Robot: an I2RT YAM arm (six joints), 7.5 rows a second.
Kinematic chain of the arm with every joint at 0, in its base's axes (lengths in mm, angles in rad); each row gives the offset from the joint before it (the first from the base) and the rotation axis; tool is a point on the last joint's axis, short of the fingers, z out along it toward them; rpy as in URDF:
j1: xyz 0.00 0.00 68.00 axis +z
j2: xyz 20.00 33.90 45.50 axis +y
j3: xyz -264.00 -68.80 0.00 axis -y
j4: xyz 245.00 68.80 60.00 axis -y
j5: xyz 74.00 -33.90 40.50 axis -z
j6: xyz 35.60 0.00 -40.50 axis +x
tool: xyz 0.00 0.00 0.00 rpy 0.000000 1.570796 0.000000
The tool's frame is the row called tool.
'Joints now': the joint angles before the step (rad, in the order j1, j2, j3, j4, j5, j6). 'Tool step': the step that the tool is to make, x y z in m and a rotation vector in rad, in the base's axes. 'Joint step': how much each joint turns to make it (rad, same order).
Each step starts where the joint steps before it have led.
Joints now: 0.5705, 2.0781, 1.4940, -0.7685, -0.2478, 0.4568
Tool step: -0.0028, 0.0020, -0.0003, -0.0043, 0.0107, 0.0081
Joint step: 0.0076, 0.0001, -0.0001, -0.0111, -0.0022, 0.0000
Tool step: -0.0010, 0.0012, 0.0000, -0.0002, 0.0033, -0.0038
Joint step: 0.0038, -0.0002, -0.0002, -0.0009, 0.0000, 0.0080
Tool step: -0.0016, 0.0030, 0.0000, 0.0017, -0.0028, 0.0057
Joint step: 0.0084, 0.0000, -0.0003, 0.0043, 0.0007, 0.0026
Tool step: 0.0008, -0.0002, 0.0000, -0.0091, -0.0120, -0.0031
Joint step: -0.0003, 0.0000, 0.0001, 0.0048, 0.0145, -0.0002
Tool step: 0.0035, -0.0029, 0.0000, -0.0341, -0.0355, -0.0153
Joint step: -0.0065, 0.0002, 0.0007, 0.0097, 0.0488, -0.0019
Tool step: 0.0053, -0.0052, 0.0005, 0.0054, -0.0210, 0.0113
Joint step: -0.0176, -0.0005, -0.0002, 0.0147, 0.0000, -0.0303
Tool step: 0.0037, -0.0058, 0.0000, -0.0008, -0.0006, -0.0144
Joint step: -0.0167, 0.0000, 0.0000, -0.0004, 0.0004, -0.0025
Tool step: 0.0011, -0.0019, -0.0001, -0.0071, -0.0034, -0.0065
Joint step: -0.0046, 0.0000, -0.0001, -0.0007, 0.0080, -0.0001
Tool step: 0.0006, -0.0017, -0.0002, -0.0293, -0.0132, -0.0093
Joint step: -0.0015, -0.0001, 0.0001, -0.0041, 0.0328, 0.0001
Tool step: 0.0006, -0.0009, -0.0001, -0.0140, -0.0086, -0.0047
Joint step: -0.0012, 0.0001, 0.0000, 0.0001, 0.0168, -0.0004
